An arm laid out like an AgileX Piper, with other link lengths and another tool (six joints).
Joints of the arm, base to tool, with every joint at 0 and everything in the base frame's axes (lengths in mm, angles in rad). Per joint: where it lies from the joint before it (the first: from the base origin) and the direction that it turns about. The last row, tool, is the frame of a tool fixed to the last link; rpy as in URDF.
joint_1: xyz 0 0 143.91 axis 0 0 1
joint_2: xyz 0 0 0 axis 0 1 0
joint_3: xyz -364.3 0 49.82 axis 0 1 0
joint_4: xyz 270.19 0 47.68 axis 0.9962 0 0.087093
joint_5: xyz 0 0 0 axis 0 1 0
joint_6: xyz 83.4 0 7.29 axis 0.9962 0 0.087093
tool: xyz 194.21 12 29.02 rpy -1.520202 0.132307 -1.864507
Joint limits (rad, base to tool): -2.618..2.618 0..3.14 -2.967..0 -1.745..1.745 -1.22..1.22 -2.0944..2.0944
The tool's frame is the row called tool.
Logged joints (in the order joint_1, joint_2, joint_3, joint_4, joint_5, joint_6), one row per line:
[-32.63, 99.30, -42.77, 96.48, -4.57, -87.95]
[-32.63, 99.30, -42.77, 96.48, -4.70, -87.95]
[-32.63, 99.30, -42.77, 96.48, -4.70, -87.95]
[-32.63, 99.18, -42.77, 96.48, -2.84, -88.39]
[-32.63, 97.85, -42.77, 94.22, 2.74, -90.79]
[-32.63, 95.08, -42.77, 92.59, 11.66, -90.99]
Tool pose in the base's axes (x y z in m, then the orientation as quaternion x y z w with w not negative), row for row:
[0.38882, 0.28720, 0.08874, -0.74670, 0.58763, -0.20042, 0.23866]
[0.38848, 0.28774, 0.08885, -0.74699, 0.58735, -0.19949, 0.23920]
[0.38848, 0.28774, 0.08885, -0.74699, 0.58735, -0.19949, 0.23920]
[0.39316, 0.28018, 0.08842, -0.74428, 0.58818, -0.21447, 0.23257]
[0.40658, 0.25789, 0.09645, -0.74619, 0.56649, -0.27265, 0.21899]
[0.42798, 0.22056, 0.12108, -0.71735, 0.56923, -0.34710, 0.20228]
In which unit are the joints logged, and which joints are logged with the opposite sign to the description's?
The joints are logged in degrees. Opposite sign: joint_1, joint_5.
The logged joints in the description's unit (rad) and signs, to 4 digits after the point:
[0.5695, 1.7331, -0.7465, 1.6839, 0.0798, -1.5350]
[0.5695, 1.7331, -0.7465, 1.6839, 0.0820, -1.5350]
[0.5695, 1.7331, -0.7465, 1.6839, 0.0820, -1.5350]
[0.5695, 1.7310, -0.7465, 1.6839, 0.0496, -1.5427]
[0.5695, 1.7078, -0.7465, 1.6444, -0.0478, -1.5846]
[0.5695, 1.6595, -0.7465, 1.6160, -0.2035, -1.5881]

